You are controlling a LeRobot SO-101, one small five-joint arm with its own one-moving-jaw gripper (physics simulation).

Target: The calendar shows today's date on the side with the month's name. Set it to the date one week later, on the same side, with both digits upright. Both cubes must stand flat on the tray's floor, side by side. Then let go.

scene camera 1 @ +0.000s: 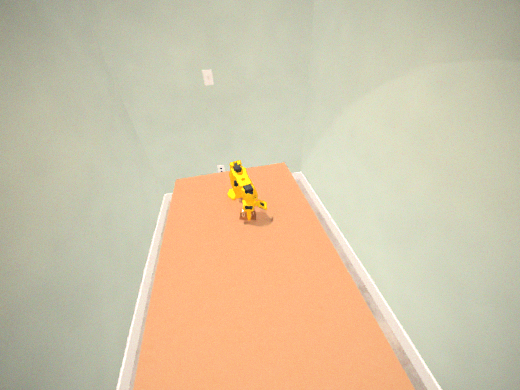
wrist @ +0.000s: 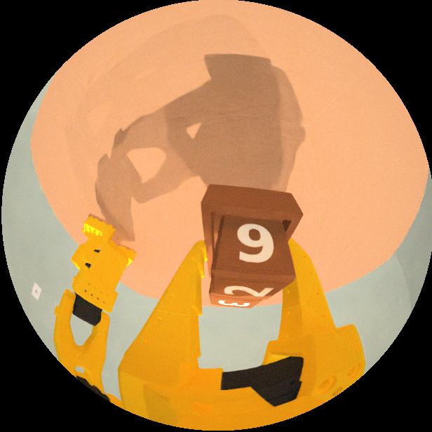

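Note:
My gripper [scene camera 1: 249, 218] [wrist: 247, 243] has its jaws on two sides of the calendar and is shut on it. In the wrist view, the calendar's brown tray [wrist: 252, 196] shows its far wall behind a brown cube [wrist: 227, 250] that bears a white 9, a little tilted. Below the 9, nearer the camera, a brown face with a white 2 [wrist: 248, 290] lying sideways and a thin strip of a face with a 3 [wrist: 234, 303] show. The second cube cannot be told apart clearly. In the scene view the calendar [scene camera 1: 242, 216] is tiny, partly behind the jaw, its digits unreadable.
The orange table top [scene camera 1: 250, 300] [wrist: 360, 150] carries the shadow of the arm and calendar. The yellow arm [scene camera 1: 242, 180] [wrist: 95, 275] stands near the table's far end. Pale rails [scene camera 1: 141, 300] [scene camera 1: 362, 275] run along both long sides. White wall plates show on the green wall beyond.

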